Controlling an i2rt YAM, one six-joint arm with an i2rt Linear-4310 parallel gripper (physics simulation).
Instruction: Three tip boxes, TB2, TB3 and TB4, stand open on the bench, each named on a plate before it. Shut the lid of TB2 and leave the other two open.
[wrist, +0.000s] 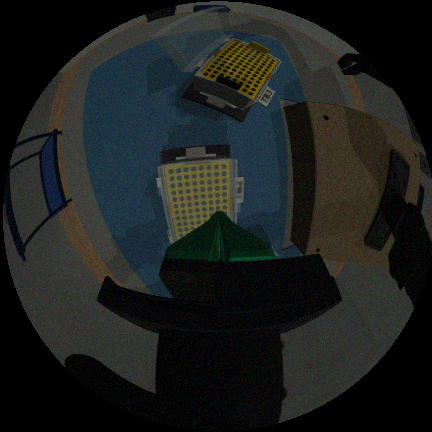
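Where they show: gripper, fingertip midpoint: (218, 216); arm's base, link origin: (390, 204).
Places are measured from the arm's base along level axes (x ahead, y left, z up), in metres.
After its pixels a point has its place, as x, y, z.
TB2 (197, 195) {0.318, 0.046, -0.116} is the near box, in the middle of the wrist view. Its yellow tip rack looks pale through the clear lid, which lies over it; I cannot tell whether the lid is fully down. Its name plate (240, 190) {0.243, 0.063, -0.191} is at the right side, its letters partly obscured. TB3 (240, 65) {0.272, -0.141, -0.135}, farther off at the top, has bright yellow tips uncovered, its clear lid (175, 45) {0.353, -0.137, -0.088} raised at the left. TB4 does not show. My gripper (218, 216) {0.301, 0.053, -0.078} is shut and holds nothing; its green fingertips overlap the near end of TB2 in view, and contact cannot be told.
A large brown block (345, 200) {0.083, 0.034, -0.085} with a dark side stands to the right of the boxes. A blue mat (120, 150) {0.448, -0.015, -0.193} lies under the boxes, with a wooden edge (82, 242) beyond it on the left. A blue framed object (51, 175) is at the far left.
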